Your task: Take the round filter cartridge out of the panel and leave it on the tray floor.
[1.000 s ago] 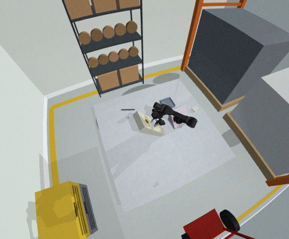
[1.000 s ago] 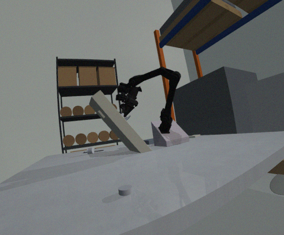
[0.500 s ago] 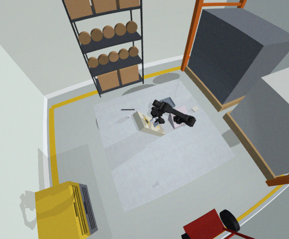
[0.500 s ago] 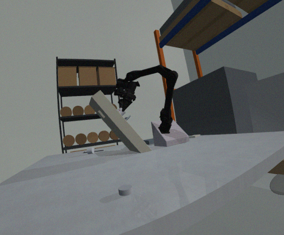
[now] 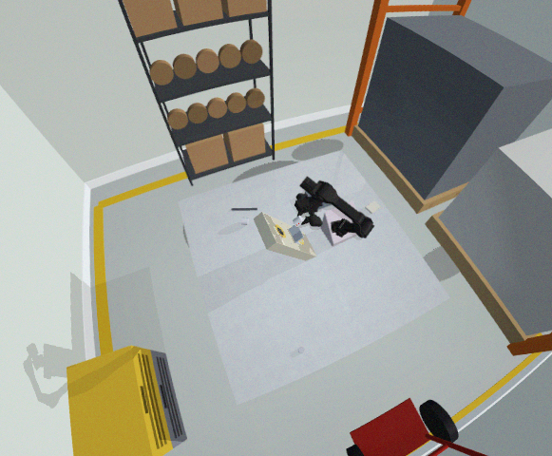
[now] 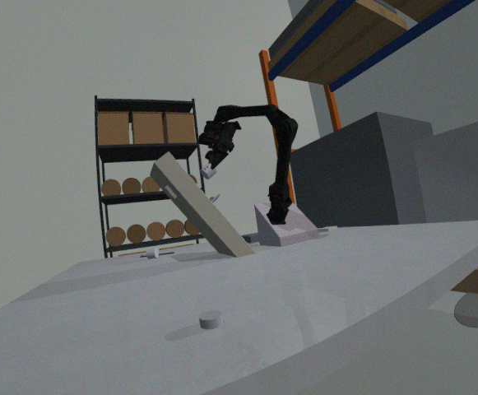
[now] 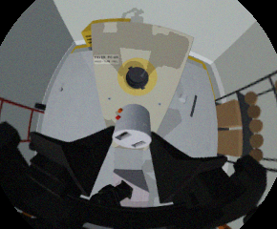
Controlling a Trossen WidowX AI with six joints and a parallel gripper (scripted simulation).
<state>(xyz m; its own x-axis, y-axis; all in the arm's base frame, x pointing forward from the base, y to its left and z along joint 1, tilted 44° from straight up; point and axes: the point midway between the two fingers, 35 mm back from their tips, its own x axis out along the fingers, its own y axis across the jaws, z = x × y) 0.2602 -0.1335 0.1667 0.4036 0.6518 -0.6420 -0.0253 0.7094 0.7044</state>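
The tray is 28 cm behind my gripper tip, 30 cm to the right of it and 30 cm below it. From my gripper tip the other things lie so: round filter cartridge (right at my gripper tip); white pad (60 cm behind, 12 cm to the right, 31 cm below).
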